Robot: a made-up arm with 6 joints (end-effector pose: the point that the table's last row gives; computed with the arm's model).
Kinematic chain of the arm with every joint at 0, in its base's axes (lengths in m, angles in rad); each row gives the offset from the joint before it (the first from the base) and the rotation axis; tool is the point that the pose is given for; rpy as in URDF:
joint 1: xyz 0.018 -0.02 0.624 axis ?
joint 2: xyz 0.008 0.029 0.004 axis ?
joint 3: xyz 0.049 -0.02 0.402 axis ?
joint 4: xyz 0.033 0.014 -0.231 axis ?
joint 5: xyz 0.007 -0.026 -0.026 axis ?
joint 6: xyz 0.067 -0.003 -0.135 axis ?
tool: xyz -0.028 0.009 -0.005 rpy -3.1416 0 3.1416
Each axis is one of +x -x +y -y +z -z.
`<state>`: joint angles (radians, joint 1 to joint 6).
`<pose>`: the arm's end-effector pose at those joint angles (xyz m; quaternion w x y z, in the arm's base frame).
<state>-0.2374 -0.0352 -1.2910 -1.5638 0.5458 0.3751</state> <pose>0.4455 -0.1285 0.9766 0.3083 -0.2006 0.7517 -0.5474</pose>
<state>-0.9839 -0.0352 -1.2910 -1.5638 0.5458 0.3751</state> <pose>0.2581 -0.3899 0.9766 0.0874 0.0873 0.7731 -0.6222</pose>
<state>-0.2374 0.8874 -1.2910 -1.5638 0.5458 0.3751</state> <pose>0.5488 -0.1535 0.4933 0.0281 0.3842 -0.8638 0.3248</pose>
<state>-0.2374 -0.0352 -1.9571 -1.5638 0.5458 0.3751</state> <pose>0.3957 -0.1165 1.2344 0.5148 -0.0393 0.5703 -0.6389</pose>
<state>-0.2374 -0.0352 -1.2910 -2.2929 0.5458 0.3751</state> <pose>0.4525 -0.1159 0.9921 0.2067 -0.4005 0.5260 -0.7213</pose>
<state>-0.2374 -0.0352 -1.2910 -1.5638 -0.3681 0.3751</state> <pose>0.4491 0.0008 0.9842 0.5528 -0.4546 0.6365 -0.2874</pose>
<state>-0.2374 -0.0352 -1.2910 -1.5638 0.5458 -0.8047</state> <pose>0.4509 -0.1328 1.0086 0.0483 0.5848 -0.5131 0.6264</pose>
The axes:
joint 1: +z
joint 2: +y
joint 3: +y
joint 4: -z
joint 5: +y
joint 6: -z

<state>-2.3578 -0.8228 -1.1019 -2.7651 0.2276 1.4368</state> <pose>-0.0489 -0.1430 1.0704 0.2584 -0.2667 -0.4020 0.8369</pose>
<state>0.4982 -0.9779 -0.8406 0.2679 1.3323 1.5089</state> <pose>0.0559 0.0599 0.9097 0.0155 0.4651 0.8420 0.2730</pose>
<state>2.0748 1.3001 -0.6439 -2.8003 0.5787 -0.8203</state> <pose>-0.1388 0.1563 0.3248 0.1020 0.2585 0.9602 0.0268</pose>
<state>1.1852 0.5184 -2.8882 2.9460 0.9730 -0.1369</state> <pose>0.1188 0.3969 1.2956 0.4412 0.1248 0.0023 -0.8887</pose>
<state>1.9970 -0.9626 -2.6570 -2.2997 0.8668 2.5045</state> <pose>0.2394 -0.5257 1.2371 0.3032 0.5701 -0.0663 0.7607</pose>
